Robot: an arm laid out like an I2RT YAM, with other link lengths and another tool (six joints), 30 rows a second.
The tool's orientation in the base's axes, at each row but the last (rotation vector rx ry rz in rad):
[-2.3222, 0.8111, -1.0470]
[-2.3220, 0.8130, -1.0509]
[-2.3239, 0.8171, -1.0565]
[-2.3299, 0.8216, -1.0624]
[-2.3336, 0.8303, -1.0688]
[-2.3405, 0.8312, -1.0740]
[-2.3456, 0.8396, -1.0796]
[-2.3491, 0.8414, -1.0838]
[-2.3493, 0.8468, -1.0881]
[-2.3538, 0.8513, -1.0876]
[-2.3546, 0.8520, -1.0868]
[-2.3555, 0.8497, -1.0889]
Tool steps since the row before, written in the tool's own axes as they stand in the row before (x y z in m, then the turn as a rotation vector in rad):
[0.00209, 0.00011, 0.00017, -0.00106, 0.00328, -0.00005]
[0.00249, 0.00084, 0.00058, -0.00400, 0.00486, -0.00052]
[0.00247, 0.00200, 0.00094, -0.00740, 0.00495, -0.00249]
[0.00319, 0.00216, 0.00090, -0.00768, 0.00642, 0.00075]
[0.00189, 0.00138, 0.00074, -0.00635, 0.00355, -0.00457]
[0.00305, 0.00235, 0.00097, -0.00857, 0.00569, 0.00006]
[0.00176, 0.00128, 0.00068, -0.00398, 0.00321, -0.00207]
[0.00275, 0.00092, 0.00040, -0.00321, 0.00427, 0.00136]
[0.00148, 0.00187, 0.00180, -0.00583, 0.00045, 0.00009]
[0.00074, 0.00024, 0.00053, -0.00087, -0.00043, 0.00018]
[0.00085, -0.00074, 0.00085, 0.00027, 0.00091, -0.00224]
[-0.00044, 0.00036, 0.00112, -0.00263, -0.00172, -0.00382]
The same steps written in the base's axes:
[0.00122, -0.00146, 0.00089, -0.00166, -0.00165, -0.00253]
[0.00151, -0.00219, 0.00040, -0.00411, -0.00087, -0.00472]
[0.00139, -0.00296, -0.00053, -0.00748, 0.00105, -0.00533]
[0.00167, -0.00358, -0.00021, -0.00557, 0.00066, -0.00832]
[0.00110, -0.00217, -0.00030, -0.00809, 0.00109, -0.00268]
[0.00155, -0.00364, -0.00039, -0.00634, 0.00165, -0.00793]
[0.00100, -0.00204, -0.00024, -0.00478, 0.00010, -0.00274]
[0.00141, -0.00248, 0.00068, -0.00207, -0.00079, -0.00505]
[0.00151, -0.00216, -0.00140, -0.00306, 0.00362, -0.00343]
[0.00071, -0.00062, -0.00007, -0.00015, 0.00092, -0.00032]
[0.00136, 0.00006, 0.00036, -0.00194, -0.00109, 0.00099]
[0.00053, 0.00015, -0.00113, -0.00372, 0.00262, 0.00193]

